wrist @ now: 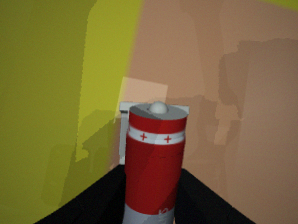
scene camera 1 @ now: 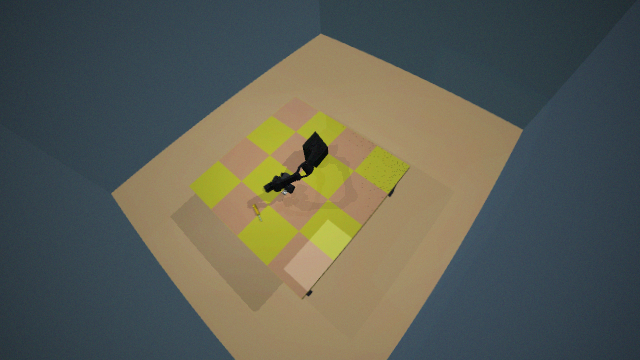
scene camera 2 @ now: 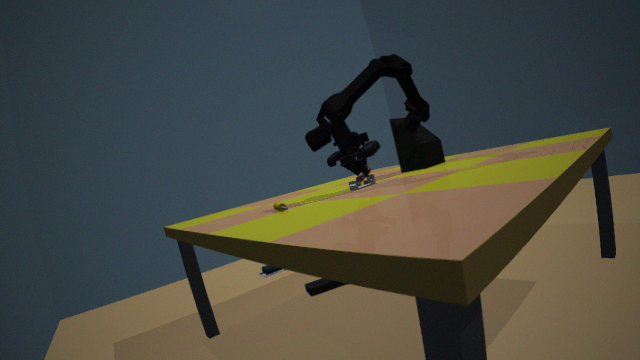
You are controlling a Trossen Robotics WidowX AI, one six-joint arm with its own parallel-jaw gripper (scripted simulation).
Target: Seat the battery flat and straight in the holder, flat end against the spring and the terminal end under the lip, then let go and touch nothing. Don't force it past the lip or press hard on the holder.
The gripper [scene camera 2: 364, 176] carries a battery.
The gripper is seen too in the wrist view [wrist: 150, 175].
